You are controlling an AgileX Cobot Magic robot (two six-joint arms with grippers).
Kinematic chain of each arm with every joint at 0, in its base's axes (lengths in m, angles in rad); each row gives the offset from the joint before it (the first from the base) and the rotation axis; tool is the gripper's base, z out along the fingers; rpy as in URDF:
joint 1: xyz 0 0 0.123 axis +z
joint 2: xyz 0 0 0 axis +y
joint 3: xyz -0.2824 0 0.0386 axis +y
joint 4: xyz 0.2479 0 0.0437 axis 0.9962 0 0.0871
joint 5: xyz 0 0 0 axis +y
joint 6: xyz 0.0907 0 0.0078 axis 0.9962 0 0.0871
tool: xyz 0 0 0 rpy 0 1.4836 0
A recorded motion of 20 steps. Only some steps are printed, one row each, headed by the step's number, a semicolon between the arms.
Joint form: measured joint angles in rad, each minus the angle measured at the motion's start. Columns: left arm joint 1, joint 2, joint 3, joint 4, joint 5, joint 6; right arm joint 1, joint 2, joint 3, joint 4, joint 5, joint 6.
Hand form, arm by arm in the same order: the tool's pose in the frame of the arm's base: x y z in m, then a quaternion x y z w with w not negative. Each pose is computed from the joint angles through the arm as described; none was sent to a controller.
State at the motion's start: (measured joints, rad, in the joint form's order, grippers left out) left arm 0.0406 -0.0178 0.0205 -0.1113 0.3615 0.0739; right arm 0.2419 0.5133 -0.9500 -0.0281 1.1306 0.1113
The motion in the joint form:
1: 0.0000 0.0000 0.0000 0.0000 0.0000 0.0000; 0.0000 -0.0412 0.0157 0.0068 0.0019 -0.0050
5: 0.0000 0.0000 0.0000 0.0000 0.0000 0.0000; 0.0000 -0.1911 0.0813 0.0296 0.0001 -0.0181
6: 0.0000 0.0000 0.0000 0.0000 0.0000 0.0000; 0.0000 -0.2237 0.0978 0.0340 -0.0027 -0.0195
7: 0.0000 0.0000 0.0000 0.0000 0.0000 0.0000; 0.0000 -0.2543 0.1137 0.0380 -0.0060 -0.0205
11: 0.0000 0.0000 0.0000 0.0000 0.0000 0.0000; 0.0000 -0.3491 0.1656 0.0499 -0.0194 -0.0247
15: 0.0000 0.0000 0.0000 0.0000 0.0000 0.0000; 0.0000 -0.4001 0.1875 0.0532 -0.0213 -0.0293
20: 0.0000 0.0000 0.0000 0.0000 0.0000 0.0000; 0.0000 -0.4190 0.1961 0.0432 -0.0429 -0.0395
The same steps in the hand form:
1: 0.0526 -0.0015 0.1748 -0.01639 0.79711 -0.01254 0.60349; 0.0435 0.0089 0.3852 -0.05906 0.87848 0.07163 0.46867
5: 0.0526 -0.0015 0.1748 -0.01639 0.79711 -0.01254 0.60349; 0.0130 0.0033 0.3717 -0.06390 0.85692 0.08603 0.50418
6: 0.0526 -0.0015 0.1748 -0.01639 0.79711 -0.01254 0.60349; 0.0072 0.0023 0.3678 -0.06437 0.85200 0.08918 0.51186
7: 0.0526 -0.0015 0.1748 -0.01639 0.79711 -0.01254 0.60349; 0.0020 0.0013 0.3640 -0.06467 0.84724 0.09215 0.51914
11: 0.0526 -0.0015 0.1748 -0.01639 0.79711 -0.01254 0.60349; -0.0124 -0.0012 0.3510 -0.06608 0.83187 0.10075 0.54173
15: 0.0526 -0.0015 0.1748 -0.01639 0.79711 -0.01254 0.60349; -0.0204 -0.0029 0.3447 -0.06767 0.82306 0.10317 0.55439
20: 0.0526 -0.0015 0.1748 -0.01639 0.79711 -0.01254 0.60349; -0.0223 -0.0042 0.3439 -0.07037 0.81374 0.09751 0.56865

